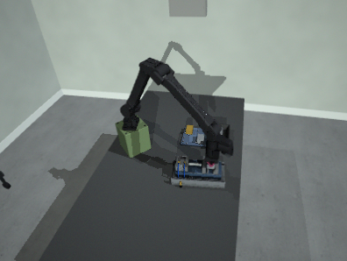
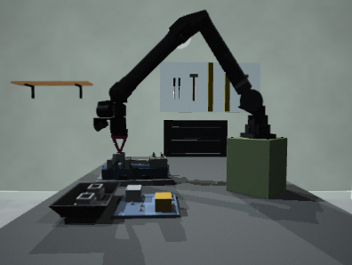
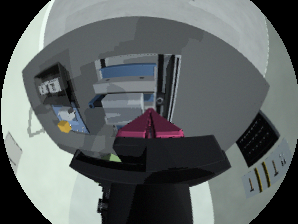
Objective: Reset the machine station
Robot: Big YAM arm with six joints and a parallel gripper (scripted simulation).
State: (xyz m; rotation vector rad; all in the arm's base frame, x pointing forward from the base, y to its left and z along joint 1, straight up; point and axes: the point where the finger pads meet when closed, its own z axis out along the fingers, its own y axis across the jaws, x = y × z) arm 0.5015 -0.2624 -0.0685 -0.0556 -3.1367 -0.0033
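The gray aluminum blank is 40 mm to the left of my hand and 20 mm below it. From my hand the other things lie so: vise 70 mm behind, 50 mm to the left, 80 mm below; then yellow brass blank 140 mm behind, 430 mm to the left, 100 mm below.
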